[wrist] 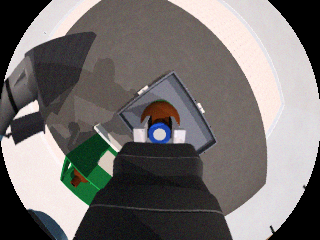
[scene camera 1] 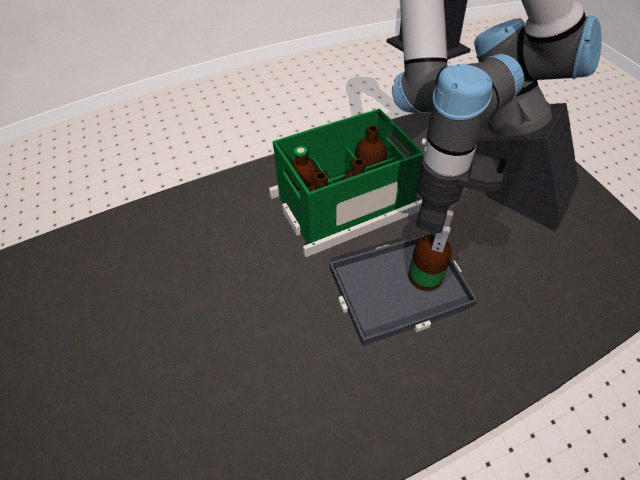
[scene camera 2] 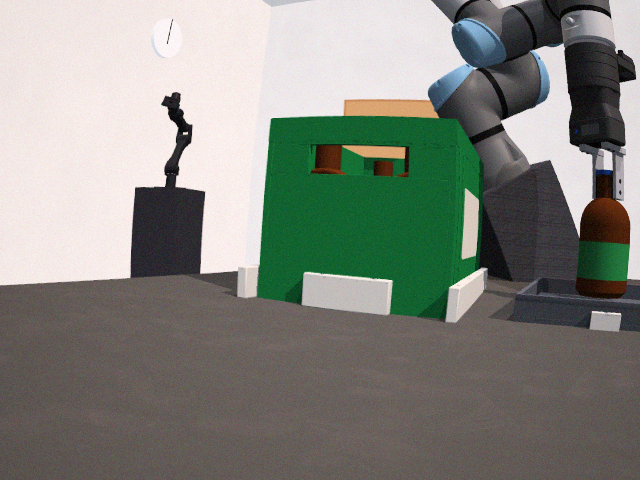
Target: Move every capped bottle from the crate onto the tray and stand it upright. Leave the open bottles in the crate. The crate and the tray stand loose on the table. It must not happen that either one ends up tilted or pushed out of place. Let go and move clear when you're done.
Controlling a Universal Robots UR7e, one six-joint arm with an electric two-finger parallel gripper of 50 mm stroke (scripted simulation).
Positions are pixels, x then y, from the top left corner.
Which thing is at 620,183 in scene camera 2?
My gripper.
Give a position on a grey tray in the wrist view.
198,131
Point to a grey tray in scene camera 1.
375,283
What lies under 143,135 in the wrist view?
My gripper.
